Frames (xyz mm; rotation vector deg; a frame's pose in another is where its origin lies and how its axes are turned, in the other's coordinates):
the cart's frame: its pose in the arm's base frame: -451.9 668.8 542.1 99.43 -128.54 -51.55
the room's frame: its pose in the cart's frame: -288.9 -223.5 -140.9 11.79 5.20 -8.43
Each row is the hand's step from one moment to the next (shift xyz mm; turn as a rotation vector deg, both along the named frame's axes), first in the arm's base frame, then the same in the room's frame.
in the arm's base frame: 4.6 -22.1 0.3 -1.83 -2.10 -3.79
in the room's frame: 20.6 -5.7 -7.2 3.10 0.30 3.52
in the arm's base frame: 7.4 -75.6 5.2 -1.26 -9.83 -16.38
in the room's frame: 70.9 -10.1 -25.9 13.17 -5.01 12.96
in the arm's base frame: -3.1 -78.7 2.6 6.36 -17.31 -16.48
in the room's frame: 75.9 -1.4 -21.0 19.32 -12.68 8.81
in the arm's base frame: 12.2 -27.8 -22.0 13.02 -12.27 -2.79
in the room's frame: 29.8 -20.7 9.4 10.57 -13.97 -4.57
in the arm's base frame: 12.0 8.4 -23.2 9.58 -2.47 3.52
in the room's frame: -4.9 -18.6 19.6 0.26 -7.96 -6.84
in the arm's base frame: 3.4 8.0 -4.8 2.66 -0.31 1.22
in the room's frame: -7.2 -4.3 5.3 -0.34 -2.10 -2.03
